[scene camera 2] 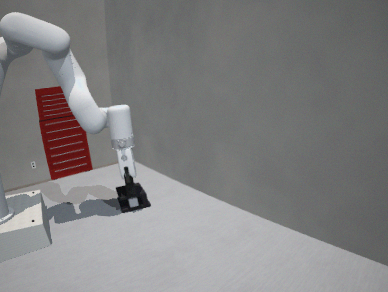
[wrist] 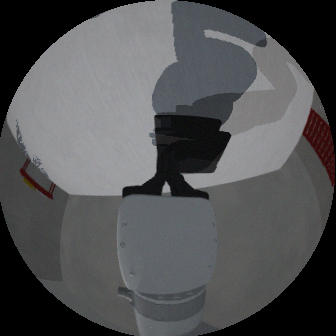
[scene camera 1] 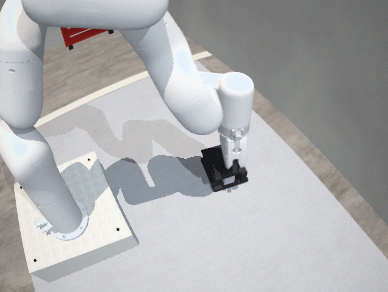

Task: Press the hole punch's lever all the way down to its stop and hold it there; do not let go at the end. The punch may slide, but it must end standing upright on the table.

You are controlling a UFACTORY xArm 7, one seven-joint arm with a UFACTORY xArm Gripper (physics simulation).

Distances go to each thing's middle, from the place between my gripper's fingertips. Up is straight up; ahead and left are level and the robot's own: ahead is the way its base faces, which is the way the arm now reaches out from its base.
The lever (wrist: 198, 150) lies 1 cm ahead of my hand, 4 cm to the left of it and 1 cm below it. The rest, counted from my hand: black hole punch (scene camera 1: 232, 181) 2 cm ahead, 4 cm to the left, 3 cm below.
